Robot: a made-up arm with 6 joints. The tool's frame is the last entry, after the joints.
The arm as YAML. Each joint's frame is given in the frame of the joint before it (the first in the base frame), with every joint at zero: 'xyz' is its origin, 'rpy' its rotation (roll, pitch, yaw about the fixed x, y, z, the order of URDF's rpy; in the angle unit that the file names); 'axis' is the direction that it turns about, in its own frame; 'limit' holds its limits. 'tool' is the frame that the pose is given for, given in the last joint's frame.
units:
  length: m
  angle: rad
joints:
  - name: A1
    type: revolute
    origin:
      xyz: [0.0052, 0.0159, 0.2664]
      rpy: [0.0, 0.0, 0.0]
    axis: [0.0, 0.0, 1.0]
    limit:
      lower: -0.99
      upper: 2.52
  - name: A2
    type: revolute
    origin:
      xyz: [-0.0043, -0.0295, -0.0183]
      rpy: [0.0, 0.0, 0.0]
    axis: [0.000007, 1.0, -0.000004]
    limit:
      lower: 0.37
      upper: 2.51
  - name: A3
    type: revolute
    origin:
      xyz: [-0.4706, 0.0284, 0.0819]
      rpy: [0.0, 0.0, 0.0]
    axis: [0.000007, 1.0, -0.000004]
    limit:
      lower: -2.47
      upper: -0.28
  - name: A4
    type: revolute
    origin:
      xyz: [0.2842, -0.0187, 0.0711]
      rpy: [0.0, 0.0, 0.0]
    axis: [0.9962, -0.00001, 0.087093]
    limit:
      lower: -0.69
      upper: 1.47
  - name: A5
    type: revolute
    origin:
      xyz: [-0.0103, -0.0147, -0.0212]
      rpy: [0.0, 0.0, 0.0]
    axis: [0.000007, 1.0, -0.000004]
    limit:
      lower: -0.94
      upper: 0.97
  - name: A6
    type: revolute
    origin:
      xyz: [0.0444, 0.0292, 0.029]
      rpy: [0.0, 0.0, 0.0]
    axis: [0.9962, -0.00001, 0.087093]
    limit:
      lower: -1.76
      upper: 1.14
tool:
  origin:
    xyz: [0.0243, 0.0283, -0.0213]
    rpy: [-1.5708, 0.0, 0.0]
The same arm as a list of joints. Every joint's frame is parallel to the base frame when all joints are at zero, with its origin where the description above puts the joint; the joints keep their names.
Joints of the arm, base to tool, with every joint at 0 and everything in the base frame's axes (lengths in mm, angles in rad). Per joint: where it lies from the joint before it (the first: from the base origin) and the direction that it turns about. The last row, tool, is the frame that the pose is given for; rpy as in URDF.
A1: axis 0 0 1 offset 5.2 15.9 266.4
A2: axis 0 1 0 offset -4.3 -29.5 -18.3
A3: axis 0 1 0 offset -470.6 28.4 81.9
A4: axis 0.9962 0 0.0871 offset 284.2 -18.7 71.1
A5: axis 0 1 0 offset -10.3 -14.7 -21.2
A6: axis 0.9962 0 0.0871 offset 44.4 29.2 29
tool: offset 24.3 28.3 -21.3 rpy -1.5708 0 0
Joint limits (rad, base to tool): -0.99..2.52 0.37..2.51 -2.47..-0.28 -0.69..1.47 -0.94..0.97 -1.76..1.14

